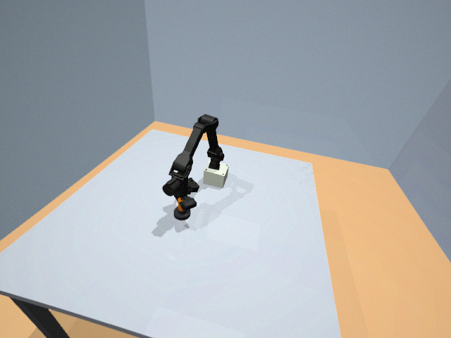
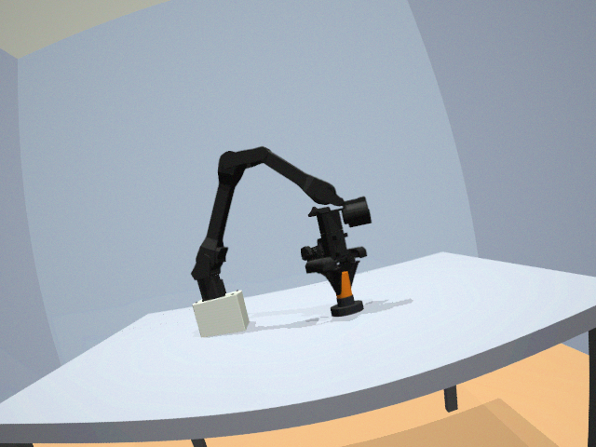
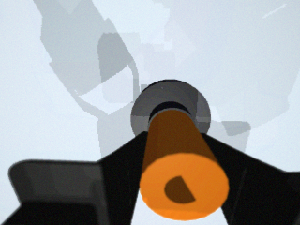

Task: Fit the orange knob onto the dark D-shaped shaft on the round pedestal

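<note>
Right now my gripper tip is 2 cm below the orange knob. From my gripper tip the other things lie so: dark round pedestal 2 cm below.
</note>
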